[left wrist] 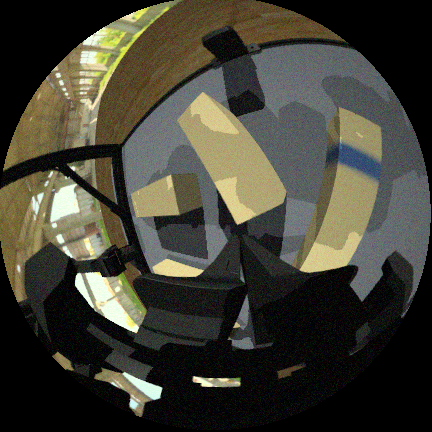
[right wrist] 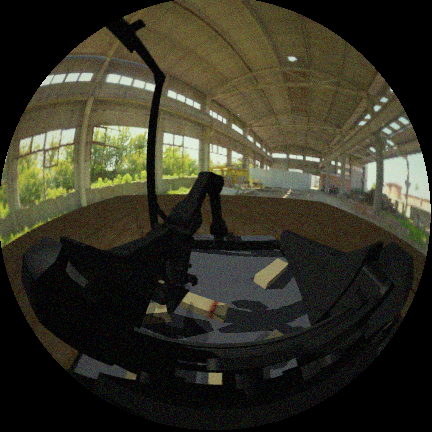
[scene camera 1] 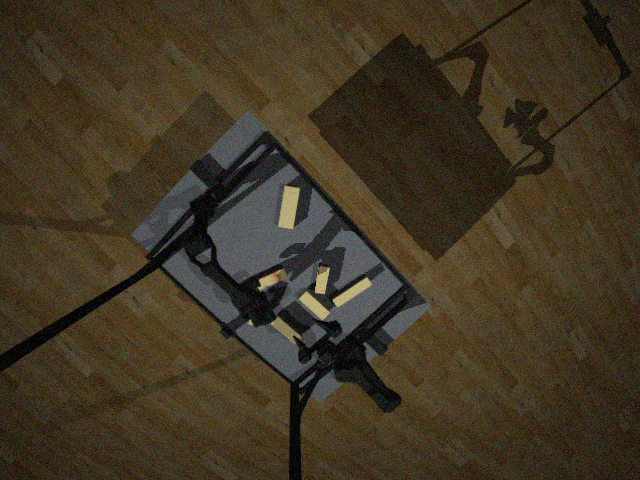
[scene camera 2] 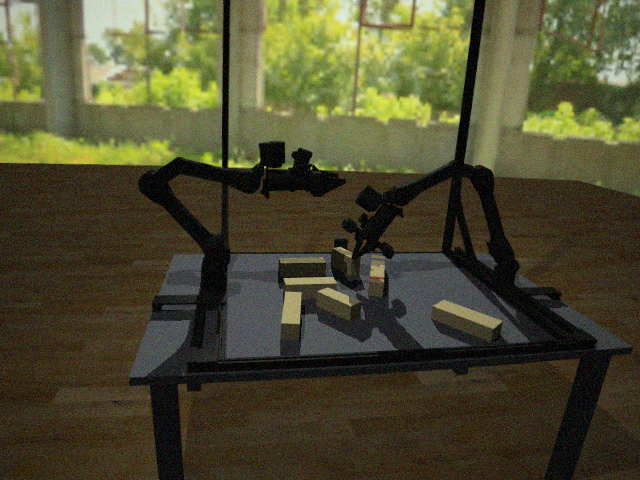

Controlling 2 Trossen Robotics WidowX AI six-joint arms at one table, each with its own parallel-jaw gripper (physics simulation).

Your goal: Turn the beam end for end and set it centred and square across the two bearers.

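Frame: origin at the left arm's base, x ahead, y left, z up, level; centimetres.
Seen in the pictures: left gripper, between the fingertips: (left wrist: 237,239) (right wrist: 170,311) (scene camera 1: 266,303) (scene camera 2: 352,258); right gripper, between the fingertips: (right wrist: 228,234) (scene camera 1: 302,327) (scene camera 2: 342,178); left arm's base, origin of its link: (right wrist: 218,243) (scene camera 1: 207,202) (scene camera 2: 502,283); right arm's base, origin of its link: (left wrist: 133,250) (scene camera 1: 352,342) (scene camera 2: 213,289).
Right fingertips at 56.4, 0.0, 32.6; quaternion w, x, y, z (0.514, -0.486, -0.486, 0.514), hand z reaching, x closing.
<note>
Offsets run from my right fingertips to a thing's top centre, as dx, dy, dz.
The beam @(-16.3, -9.3, -30.1) (left wrist: 346,193) (scene camera 2: 376,280) (right wrist: 203,306) (scene camera 1: 270,280) is a tan bar with a blue band near one end and a red band near the other. My left gripper (left wrist: 237,239) (scene camera 2: 357,251) is low over the table with its fingers pressed together. Nothing is between them. In the left wrist view the beam runs past the right side of the fingers. My right gripper (scene camera 2: 337,181) (right wrist: 228,234) is open and empty, held high above the blocks. Several plain tan blocks lie near the beam; I cannot tell which are the bearers.
Tan blocks lie in a cluster: one long tilted block (left wrist: 229,160) (scene camera 2: 338,303), a short one @(+7.2, -16.2, -29.8) (left wrist: 167,195), and others (scene camera 2: 301,267) @(+14.7, +17.1, -30.1) (scene camera 2: 290,310). One block @(-30.9, +23.1, -30.7) (scene camera 2: 466,320) (scene camera 1: 289,207) lies apart. A black frame (scene camera 2: 366,354) edges the table.
</note>
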